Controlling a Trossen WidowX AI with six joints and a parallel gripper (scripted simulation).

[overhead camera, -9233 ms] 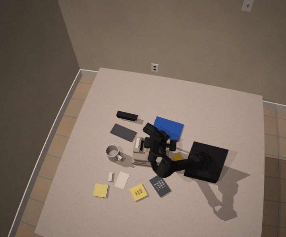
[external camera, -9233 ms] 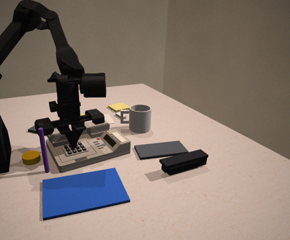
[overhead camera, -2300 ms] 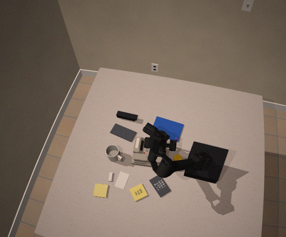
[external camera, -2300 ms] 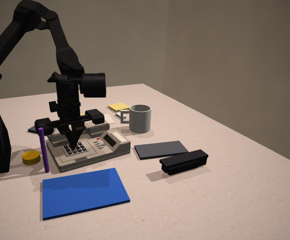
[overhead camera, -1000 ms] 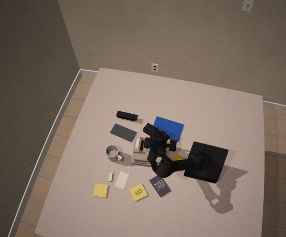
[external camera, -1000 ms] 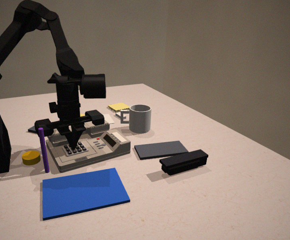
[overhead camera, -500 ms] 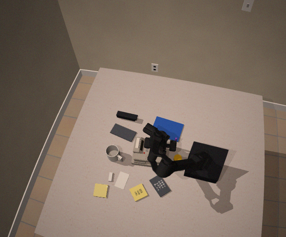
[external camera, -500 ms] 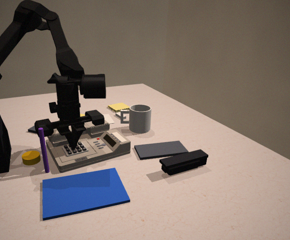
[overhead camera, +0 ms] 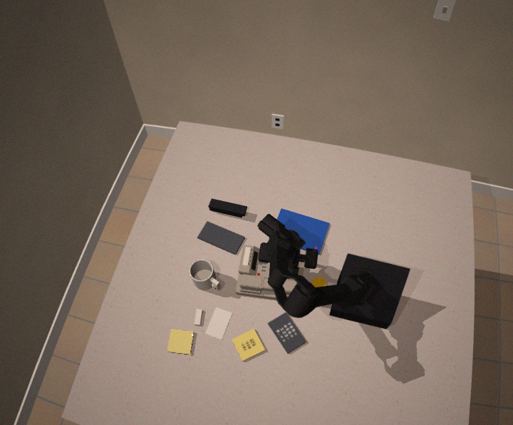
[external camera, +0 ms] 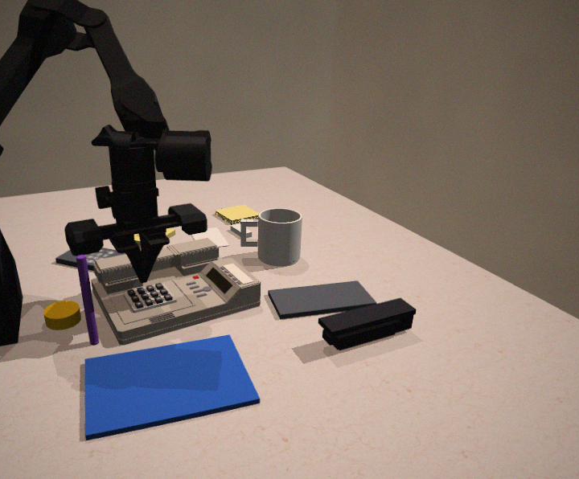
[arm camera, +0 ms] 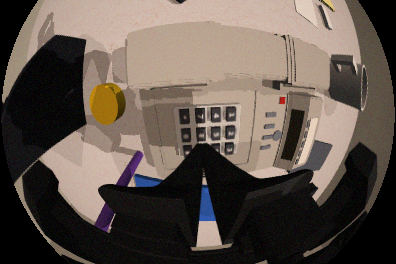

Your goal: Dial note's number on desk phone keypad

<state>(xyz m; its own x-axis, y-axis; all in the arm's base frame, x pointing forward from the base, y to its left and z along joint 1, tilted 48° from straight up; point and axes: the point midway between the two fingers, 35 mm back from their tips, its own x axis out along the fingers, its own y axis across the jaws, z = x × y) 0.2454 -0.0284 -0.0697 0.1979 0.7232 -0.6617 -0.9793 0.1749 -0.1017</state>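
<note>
Right now my hand is 60 mm short of the beige desk phone, 20 mm to the right of it and 70 mm above it. From my hand the other things lie so: purple stick 90 mm behind, 40 mm to the right, 20 mm below; then handset 50 mm ahead, 70 mm to the left, 40 mm below; then blue pad 30 mm behind, 170 mm to the right, 80 mm below.
</note>
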